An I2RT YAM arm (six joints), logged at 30 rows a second.
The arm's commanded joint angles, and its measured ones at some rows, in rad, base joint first. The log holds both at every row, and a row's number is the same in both.
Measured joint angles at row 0:
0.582, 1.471, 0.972, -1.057, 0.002, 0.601
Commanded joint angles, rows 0 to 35:
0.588, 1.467, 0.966, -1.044, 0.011, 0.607
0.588, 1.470, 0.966, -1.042, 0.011, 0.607
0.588, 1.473, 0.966, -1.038, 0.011, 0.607
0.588, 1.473, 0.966, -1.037, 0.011, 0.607
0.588, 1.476, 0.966, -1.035, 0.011, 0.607
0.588, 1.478, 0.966, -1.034, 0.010, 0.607
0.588, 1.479, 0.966, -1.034, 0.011, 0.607
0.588, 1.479, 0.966, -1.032, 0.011, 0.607
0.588, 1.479, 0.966, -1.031, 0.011, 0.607
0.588, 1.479, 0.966, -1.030, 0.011, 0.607
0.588, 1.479, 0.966, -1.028, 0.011, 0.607
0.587, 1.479, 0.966, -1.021, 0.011, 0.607
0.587, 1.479, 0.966, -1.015, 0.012, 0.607
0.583, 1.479, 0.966, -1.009, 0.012, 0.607
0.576, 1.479, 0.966, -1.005, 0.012, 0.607
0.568, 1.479, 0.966, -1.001, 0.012, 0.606
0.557, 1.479, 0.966, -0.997, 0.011, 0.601
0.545, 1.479, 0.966, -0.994, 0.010, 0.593
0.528, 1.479, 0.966, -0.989, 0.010, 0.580
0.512, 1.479, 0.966, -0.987, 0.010, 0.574
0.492, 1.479, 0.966, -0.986, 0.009, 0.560
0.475, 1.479, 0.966, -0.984, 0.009, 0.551
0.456, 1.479, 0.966, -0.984, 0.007, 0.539
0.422, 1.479, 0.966, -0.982, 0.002, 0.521
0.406, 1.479, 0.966, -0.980, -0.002, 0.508
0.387, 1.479, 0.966, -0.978, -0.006, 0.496
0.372, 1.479, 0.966, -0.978, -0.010, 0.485
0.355, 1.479, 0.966, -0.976, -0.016, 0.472
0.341, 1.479, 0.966, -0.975, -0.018, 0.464
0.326, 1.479, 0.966, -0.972, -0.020, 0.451
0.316, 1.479, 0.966, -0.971, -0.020, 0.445
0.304, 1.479, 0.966, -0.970, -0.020, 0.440
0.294, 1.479, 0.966, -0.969, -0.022, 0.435
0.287, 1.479, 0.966, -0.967, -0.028, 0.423
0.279, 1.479, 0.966, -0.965, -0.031, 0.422
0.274, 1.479, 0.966, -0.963, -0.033, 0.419
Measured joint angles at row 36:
0.297, 1.472, 0.964, -0.968, -0.011, 0.457
